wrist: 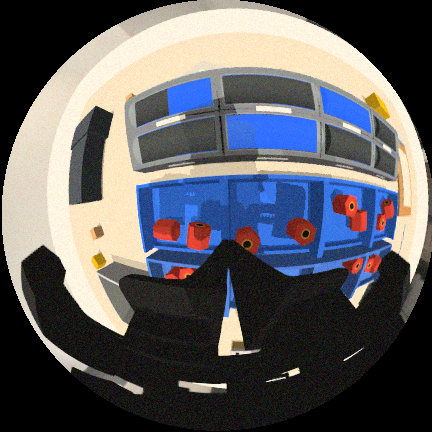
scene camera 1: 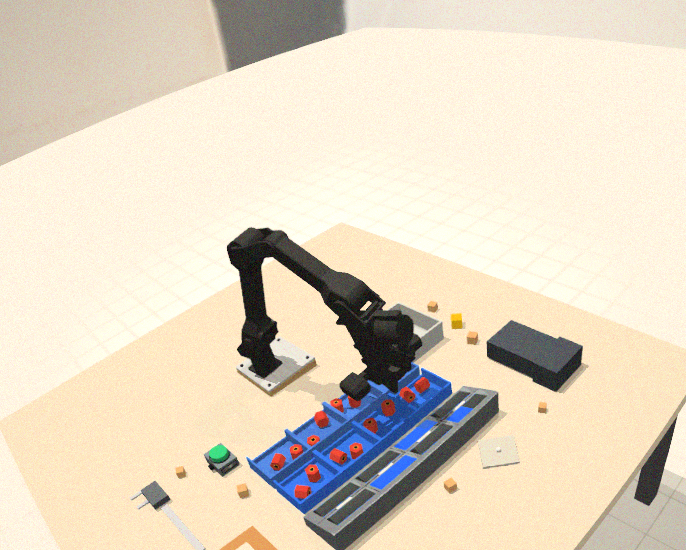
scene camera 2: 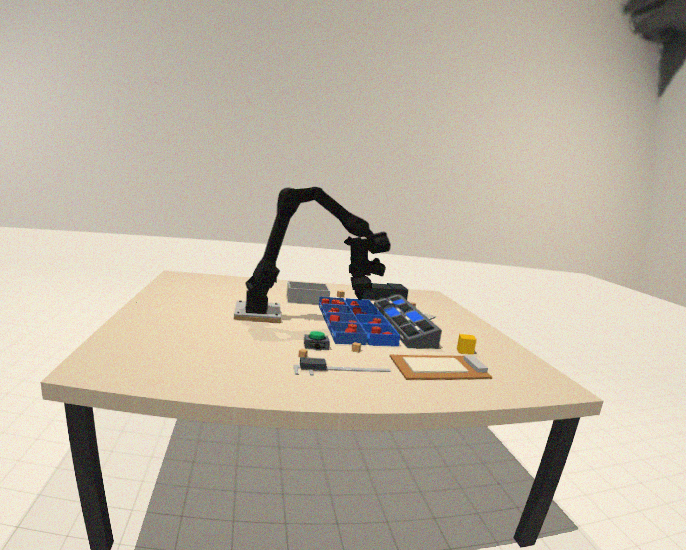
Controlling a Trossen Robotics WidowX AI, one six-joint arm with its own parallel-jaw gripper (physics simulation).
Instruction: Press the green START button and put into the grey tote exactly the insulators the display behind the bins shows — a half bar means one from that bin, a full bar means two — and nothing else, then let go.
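Frame: origin at the arm's base, x left, y ahead, z down, level; metres.
Where they show: gripper, between the fingertips: (wrist: pixel 226 244) (scene camera 1: pixel 395 392) (scene camera 2: pixel 360 299); arm's base, origin of its link: (scene camera 1: pixel 265 366) (scene camera 2: pixel 255 310).
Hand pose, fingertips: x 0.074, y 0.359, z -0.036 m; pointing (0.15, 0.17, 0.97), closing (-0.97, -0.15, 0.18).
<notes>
Things, the pixels of their centre, and the offset from my fingertips. "spot": a spot on its surface instead.
- display, a spot on its surface: (wrist: pixel 272 132) (scene camera 1: pixel 415 427) spot: dx -0.051, dy +0.092, dz +0.015 m
- grey tote, middle of its body: (wrist: pixel 135 302) (scene camera 1: pixel 403 332) (scene camera 2: pixel 307 292) dx +0.201, dy -0.145, dz +0.032 m
- green button, middle of its body: (scene camera 1: pixel 220 457) (scene camera 2: pixel 316 339) (wrist: pixel 371 295) dx -0.337, dy -0.210, dz +0.038 m
- dark block, middle of its body: (scene camera 1: pixel 533 353) (wrist: pixel 84 157) (scene camera 2: pixel 380 291) dx +0.289, dy +0.173, dz +0.031 m
- yellow cube, middle of its body: (scene camera 1: pixel 456 321) (wrist: pixel 98 260) dx +0.320, dy -0.067, dz +0.045 m
- caliper, middle of its body: (scene camera 1: pixel 166 518) (scene camera 2: pixel 344 368) dx -0.517, dy -0.177, dz +0.049 m
- clipboard, a spot on its surface: (scene camera 2: pixel 402 374) spot: dx -0.542, dy -0.037, dz +0.056 m
My gripper (scene camera 1: pixel 393 387) (scene camera 2: pixel 359 295) (wrist: pixel 226 244) is shut and empty, low over the blue bins (scene camera 1: pixel 447 390) (scene camera 2: pixel 383 338) (wrist: pixel 275 182), near a divider. Red insulators lie in the bins; one (wrist: pixel 247 239) lies beside the fingertips in the wrist view, another (wrist: pixel 301 231) further right in the same bin. Two more insulators (wrist: pixel 166 230) (wrist: pixel 198 236) lie left of the divider. The display (scene camera 1: pixel 415 433) (scene camera 2: pixel 414 315) (wrist: pixel 272 132) shows one half bar and two full bars. The grey tote (scene camera 1: pixel 433 339) (scene camera 2: pixel 308 295) is partly behind the arm; its contents are hidden. The green button (scene camera 1: pixel 218 453) (scene camera 2: pixel 316 335) is left of the bins.
A dark block (scene camera 1: pixel 532 355) (wrist: pixel 90 155) stands beyond the display's far end. A yellow cube (scene camera 1: pixel 456 320) and small orange cubes (scene camera 1: pixel 432 305) (scene camera 1: pixel 472 337) lie near the tote. A caliper (scene camera 1: pixel 154 495) (scene camera 2: pixel 313 363) and a clipboard (scene camera 2: pixel 400 375) lie at the near side.
</notes>
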